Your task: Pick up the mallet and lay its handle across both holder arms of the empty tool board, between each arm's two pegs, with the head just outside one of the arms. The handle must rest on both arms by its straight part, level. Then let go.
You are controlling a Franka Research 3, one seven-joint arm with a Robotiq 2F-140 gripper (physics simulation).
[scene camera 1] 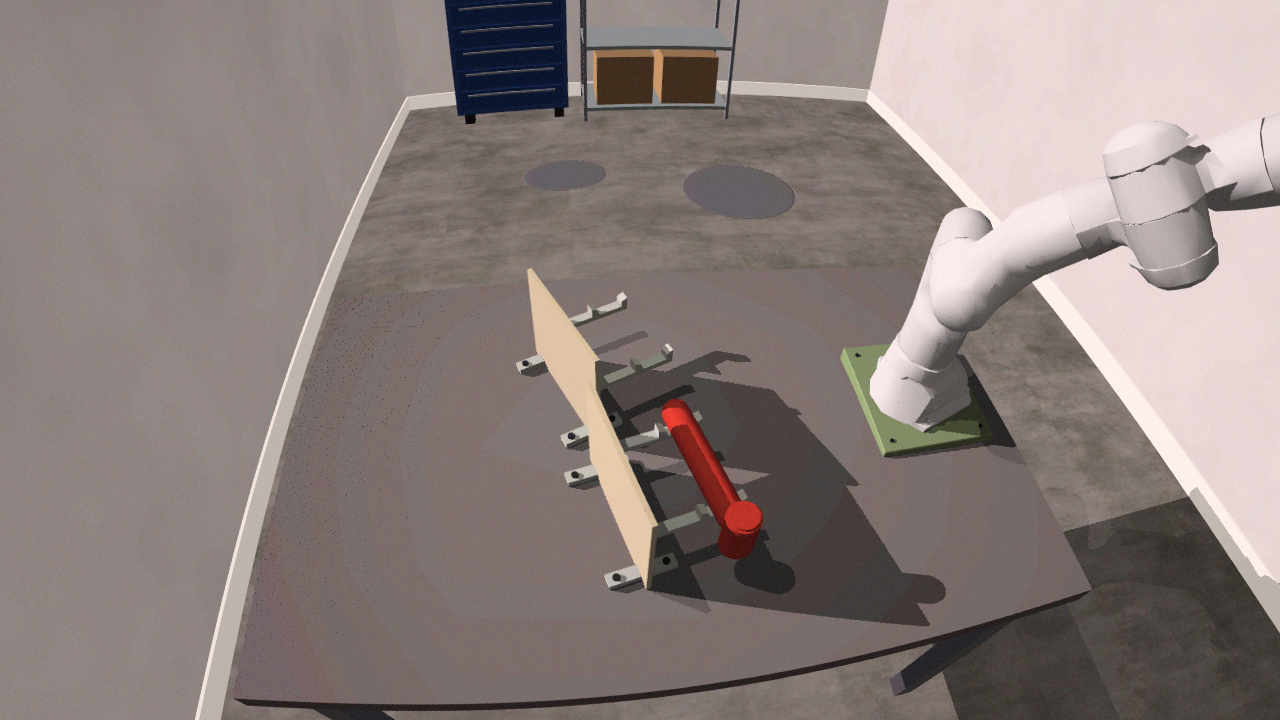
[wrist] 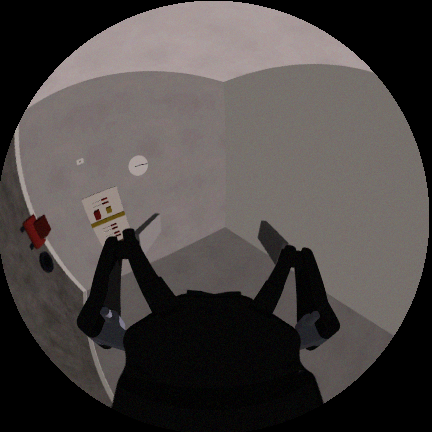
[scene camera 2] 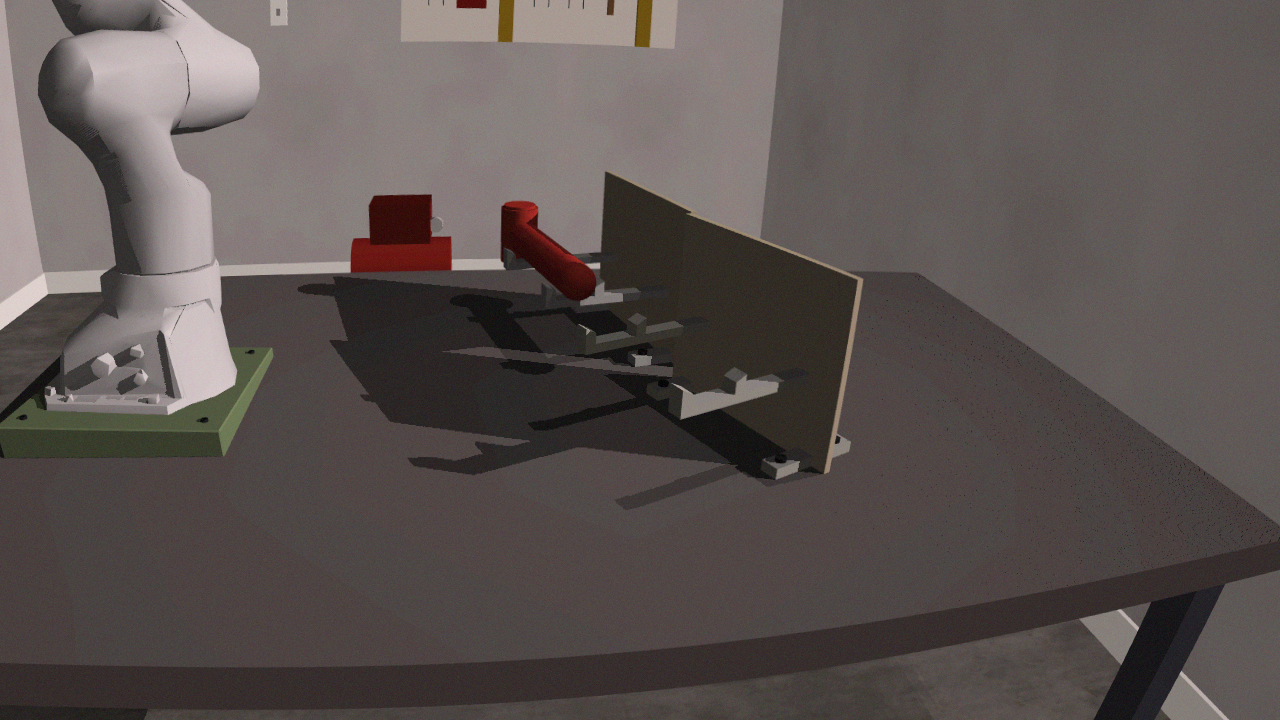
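Observation:
The red mallet (scene camera 1: 707,467) (scene camera 2: 551,257) lies with its handle across both arms of one tool board (scene camera 1: 622,497) (scene camera 2: 640,210), between peg and tip peg on each. Its head (scene camera 1: 741,530) (scene camera 2: 518,231) is just outside one arm, at the near end in scene camera 1. The other tool board (scene camera 1: 562,344) (scene camera 2: 774,331) is empty. Its two pale holder arms (scene camera 1: 599,315) (scene camera 2: 726,395) stick out toward the robot's side. My gripper (wrist: 210,226) is open and empty in the wrist view, facing the walls away from the mallet. Neither scene camera shows the gripper.
Both boards stand upright, nearly in line, on feet on the dark table (scene camera 1: 402,555) (scene camera 2: 501,573). The arm's base stands on a green plate (scene camera 1: 930,440) (scene camera 2: 116,440) across from them. A blue cabinet (scene camera 1: 510,58) and shelves with boxes are far back.

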